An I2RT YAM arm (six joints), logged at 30 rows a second.
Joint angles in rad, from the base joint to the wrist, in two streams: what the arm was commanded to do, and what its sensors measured. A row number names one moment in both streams.
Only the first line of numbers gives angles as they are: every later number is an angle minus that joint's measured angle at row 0.
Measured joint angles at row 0:
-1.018, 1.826, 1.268, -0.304, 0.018, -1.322
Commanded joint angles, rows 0 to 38:
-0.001, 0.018, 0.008, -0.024, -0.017, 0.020
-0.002, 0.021, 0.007, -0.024, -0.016, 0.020
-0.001, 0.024, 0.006, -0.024, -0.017, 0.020
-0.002, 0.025, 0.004, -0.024, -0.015, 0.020
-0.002, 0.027, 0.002, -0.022, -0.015, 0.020
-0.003, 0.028, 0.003, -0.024, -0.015, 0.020
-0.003, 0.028, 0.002, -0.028, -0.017, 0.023
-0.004, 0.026, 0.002, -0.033, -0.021, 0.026
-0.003, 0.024, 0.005, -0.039, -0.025, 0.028
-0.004, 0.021, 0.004, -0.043, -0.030, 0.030
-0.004, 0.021, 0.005, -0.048, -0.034, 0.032
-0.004, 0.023, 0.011, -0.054, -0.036, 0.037
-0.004, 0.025, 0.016, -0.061, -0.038, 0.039
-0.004, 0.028, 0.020, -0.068, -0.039, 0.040
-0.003, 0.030, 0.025, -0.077, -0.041, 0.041
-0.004, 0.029, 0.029, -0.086, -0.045, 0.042
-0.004, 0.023, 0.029, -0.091, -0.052, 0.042
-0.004, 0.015, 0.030, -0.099, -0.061, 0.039
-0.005, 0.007, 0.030, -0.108, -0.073, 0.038
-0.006, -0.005, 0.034, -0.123, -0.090, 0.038
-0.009, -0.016, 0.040, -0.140, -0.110, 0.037
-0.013, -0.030, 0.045, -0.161, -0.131, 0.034
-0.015, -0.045, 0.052, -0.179, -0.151, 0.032
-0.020, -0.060, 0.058, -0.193, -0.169, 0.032
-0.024, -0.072, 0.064, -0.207, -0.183, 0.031
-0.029, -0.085, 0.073, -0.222, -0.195, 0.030
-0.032, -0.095, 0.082, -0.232, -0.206, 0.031
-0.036, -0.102, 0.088, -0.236, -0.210, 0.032
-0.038, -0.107, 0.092, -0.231, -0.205, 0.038
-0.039, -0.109, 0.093, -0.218, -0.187, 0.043
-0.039, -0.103, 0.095, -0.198, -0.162, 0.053
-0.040, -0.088, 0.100, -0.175, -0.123, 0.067
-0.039, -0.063, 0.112, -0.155, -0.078, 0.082
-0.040, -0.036, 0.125, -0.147, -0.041, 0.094
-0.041, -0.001, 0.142, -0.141, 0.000, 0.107
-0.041, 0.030, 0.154, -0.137, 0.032, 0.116
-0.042, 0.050, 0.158, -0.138, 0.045, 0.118
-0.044, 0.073, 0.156, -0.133, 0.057, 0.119
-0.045, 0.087, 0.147, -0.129, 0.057, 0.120
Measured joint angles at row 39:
-0.040, 0.051, 0.146, -0.141, -0.017, 0.085
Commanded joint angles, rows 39 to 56:
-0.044, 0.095, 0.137, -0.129, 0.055, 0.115
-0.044, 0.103, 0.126, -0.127, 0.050, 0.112
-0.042, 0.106, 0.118, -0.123, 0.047, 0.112
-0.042, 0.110, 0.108, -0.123, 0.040, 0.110
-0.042, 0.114, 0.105, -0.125, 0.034, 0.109
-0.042, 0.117, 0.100, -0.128, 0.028, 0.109
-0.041, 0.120, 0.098, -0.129, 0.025, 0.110
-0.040, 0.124, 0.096, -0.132, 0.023, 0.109
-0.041, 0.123, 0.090, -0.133, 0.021, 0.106
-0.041, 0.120, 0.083, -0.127, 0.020, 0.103
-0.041, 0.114, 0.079, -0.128, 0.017, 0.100
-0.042, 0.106, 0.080, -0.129, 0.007, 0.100
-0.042, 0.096, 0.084, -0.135, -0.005, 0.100
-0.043, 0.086, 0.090, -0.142, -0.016, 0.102
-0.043, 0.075, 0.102, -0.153, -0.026, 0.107
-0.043, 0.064, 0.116, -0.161, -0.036, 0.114
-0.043, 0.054, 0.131, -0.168, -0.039, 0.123
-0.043, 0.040, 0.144, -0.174, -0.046, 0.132
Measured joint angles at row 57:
-0.041, 0.074, 0.111, -0.149, -0.003, 0.100
